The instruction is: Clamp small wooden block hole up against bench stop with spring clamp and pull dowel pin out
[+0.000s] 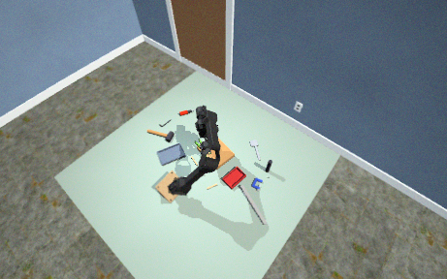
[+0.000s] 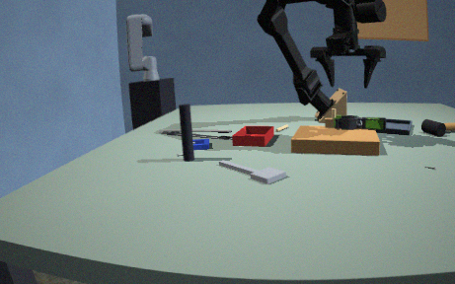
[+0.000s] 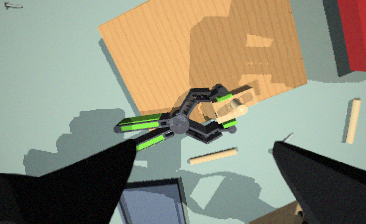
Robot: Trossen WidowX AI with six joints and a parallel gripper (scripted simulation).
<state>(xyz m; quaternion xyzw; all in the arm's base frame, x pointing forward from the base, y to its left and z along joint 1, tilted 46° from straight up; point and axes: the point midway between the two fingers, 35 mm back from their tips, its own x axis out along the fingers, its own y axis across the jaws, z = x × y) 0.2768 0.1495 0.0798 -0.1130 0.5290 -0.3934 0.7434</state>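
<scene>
Now: hand 12 cm above the dowel pin, 4 cm to the left of it and 1 cm past it. From my hand the other things lie so: wooden board 16 cm below, 5 cm ahead, 3 cm to the right; then screw 17 cm below, 12 cm behind, 8 cm to the right; then small wooden block 13 cm below, 4 cm to the right, 1 cm behind.
</scene>
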